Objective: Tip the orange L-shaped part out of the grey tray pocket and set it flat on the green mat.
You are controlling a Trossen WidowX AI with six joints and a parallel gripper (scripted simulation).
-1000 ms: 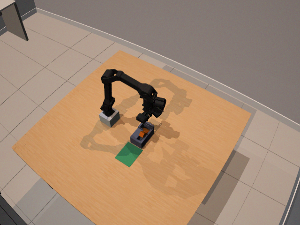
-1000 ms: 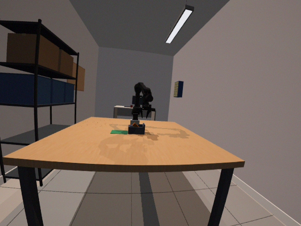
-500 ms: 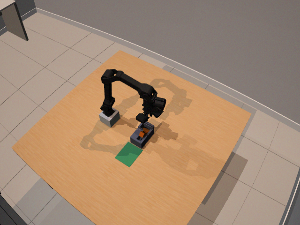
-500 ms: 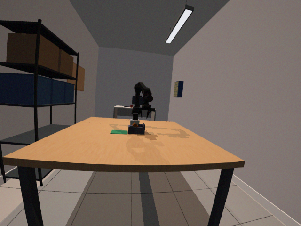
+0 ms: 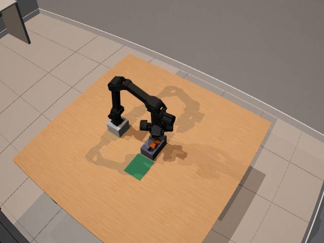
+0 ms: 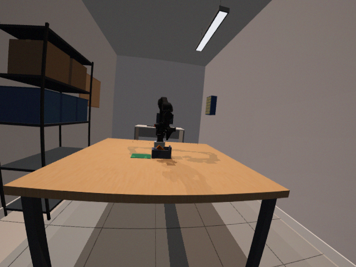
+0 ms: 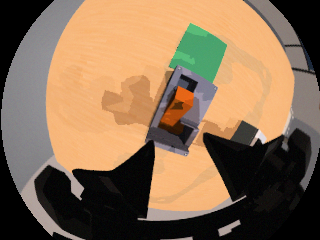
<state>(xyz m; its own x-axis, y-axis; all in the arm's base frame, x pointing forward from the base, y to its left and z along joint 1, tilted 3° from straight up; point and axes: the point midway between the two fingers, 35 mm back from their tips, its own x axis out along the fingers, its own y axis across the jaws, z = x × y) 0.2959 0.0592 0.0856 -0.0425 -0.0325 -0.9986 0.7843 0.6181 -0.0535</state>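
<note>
My gripper tip is 1 cm past the orange L-shaped part and 10 cm above it. Also, from my gripper tip: green mat (1 cm ahead, 17 cm to the right, 16 cm below).
</note>
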